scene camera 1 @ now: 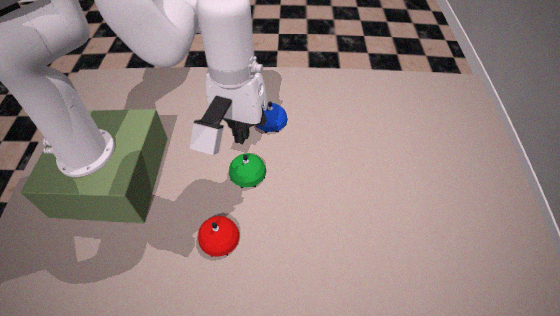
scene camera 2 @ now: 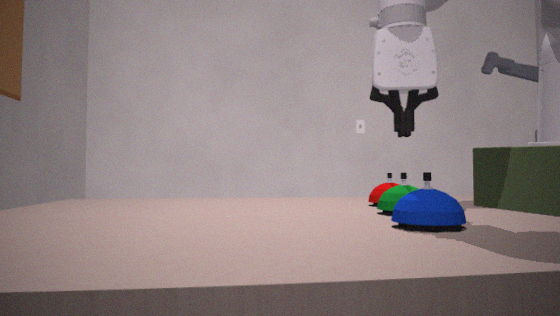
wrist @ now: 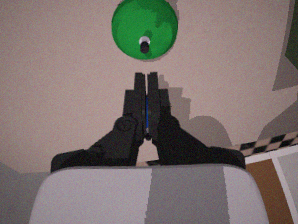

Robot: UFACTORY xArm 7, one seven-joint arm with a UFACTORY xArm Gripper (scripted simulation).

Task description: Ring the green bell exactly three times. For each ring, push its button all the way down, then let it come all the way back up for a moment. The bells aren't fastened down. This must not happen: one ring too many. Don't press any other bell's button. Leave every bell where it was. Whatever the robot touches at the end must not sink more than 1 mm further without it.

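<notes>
You'd find my gripper (scene camera 2: 404, 136) in that camera, and the wrist view gives me the gripper (wrist: 146, 86) too. There's a blue bell (scene camera 2: 427, 206) here, and a red bell (scene camera 1: 219, 239) as well, though in the wrist view the red bell is out of frame.
</notes>
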